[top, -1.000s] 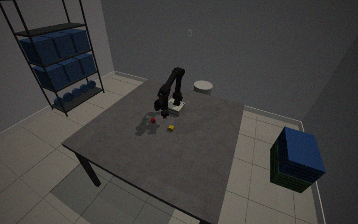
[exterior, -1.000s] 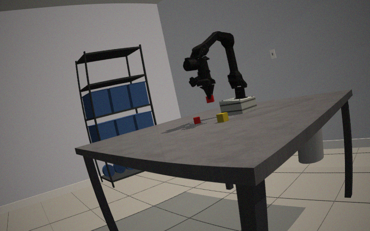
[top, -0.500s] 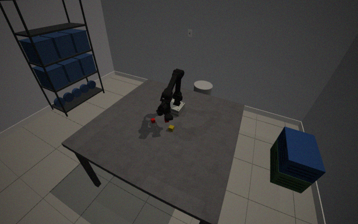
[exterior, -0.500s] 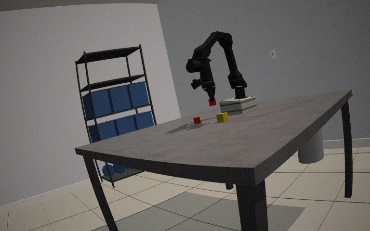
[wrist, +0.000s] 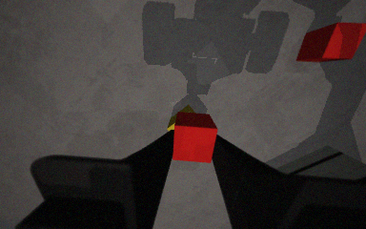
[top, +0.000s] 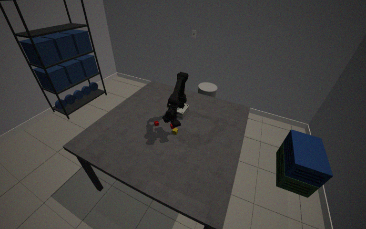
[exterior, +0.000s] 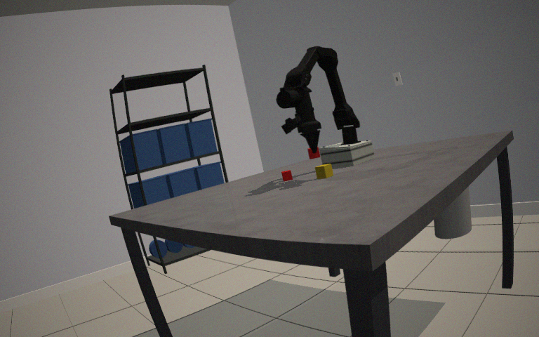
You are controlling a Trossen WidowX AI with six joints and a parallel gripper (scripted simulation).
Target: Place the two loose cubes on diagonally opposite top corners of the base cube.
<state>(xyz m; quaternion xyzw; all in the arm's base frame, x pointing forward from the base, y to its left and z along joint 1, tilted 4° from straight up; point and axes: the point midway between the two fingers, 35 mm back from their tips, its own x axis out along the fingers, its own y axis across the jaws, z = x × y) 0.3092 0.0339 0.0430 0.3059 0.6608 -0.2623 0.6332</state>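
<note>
Now: the yellow cube 70 mm below my gripper tip, 20 mm to the left of it and 10 mm behind it. Also, from my gripper tip: red cube right at my gripper tip.
</note>
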